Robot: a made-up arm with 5 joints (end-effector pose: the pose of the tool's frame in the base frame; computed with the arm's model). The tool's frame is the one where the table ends. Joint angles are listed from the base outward.
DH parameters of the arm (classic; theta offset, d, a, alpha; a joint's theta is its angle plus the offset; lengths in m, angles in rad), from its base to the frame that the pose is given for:
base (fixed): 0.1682 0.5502 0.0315 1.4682
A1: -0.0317 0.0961 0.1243 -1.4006
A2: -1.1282 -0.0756 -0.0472 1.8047
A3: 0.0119 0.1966 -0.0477 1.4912
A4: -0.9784 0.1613 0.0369 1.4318
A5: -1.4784 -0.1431 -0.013 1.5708
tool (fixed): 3.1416 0.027 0 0
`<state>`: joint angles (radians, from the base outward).
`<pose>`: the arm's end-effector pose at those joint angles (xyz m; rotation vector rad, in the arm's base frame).
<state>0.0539 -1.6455 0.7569 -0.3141 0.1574</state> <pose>-0.0459 0.0753 0.3999 -0.8721 1.8602 1.7026</pose>
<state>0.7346 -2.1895 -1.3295 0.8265 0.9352</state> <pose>0.3218 0.2948 0.6583 -0.1260 -1.4346 0.3021</pose>
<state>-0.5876 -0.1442 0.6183 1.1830 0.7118</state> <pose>-0.2588 -0.1652 0.4242 -0.7808 1.3153 1.6597</pose>
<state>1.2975 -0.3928 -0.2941 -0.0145 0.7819</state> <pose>0.2650 -0.0265 0.3689 -2.3120 -0.7988 1.6573</pose>
